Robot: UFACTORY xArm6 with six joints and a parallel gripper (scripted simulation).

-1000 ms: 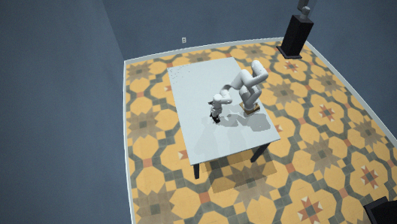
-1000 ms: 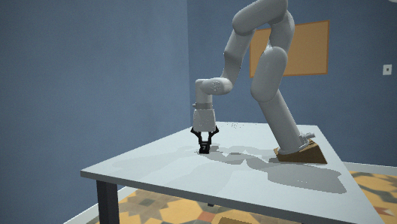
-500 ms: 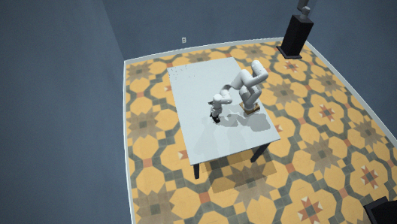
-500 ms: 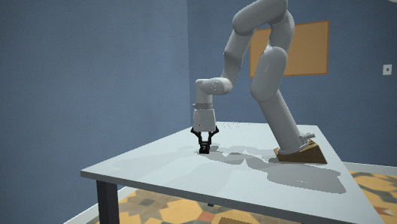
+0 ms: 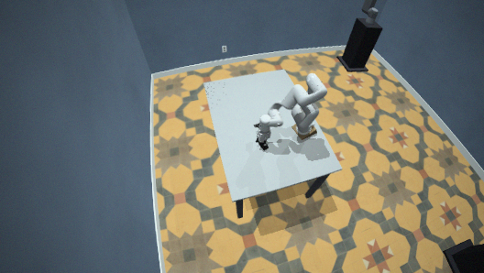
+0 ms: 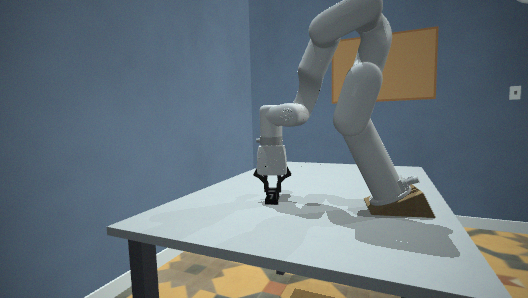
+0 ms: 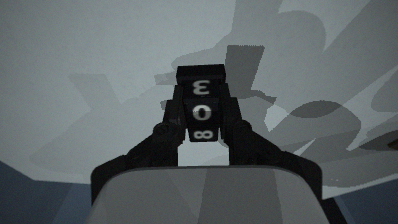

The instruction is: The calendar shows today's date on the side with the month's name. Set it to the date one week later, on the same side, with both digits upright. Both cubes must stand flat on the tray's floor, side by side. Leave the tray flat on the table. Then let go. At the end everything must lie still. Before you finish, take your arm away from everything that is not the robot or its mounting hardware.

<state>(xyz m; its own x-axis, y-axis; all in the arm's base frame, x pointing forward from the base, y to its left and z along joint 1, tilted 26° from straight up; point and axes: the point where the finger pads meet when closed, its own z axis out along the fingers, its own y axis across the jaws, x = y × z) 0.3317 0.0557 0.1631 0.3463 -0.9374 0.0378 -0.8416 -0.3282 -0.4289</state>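
Now: the black calendar tray 10 mm behind my hand, 10 mm to the left of it and 30 mm below it.
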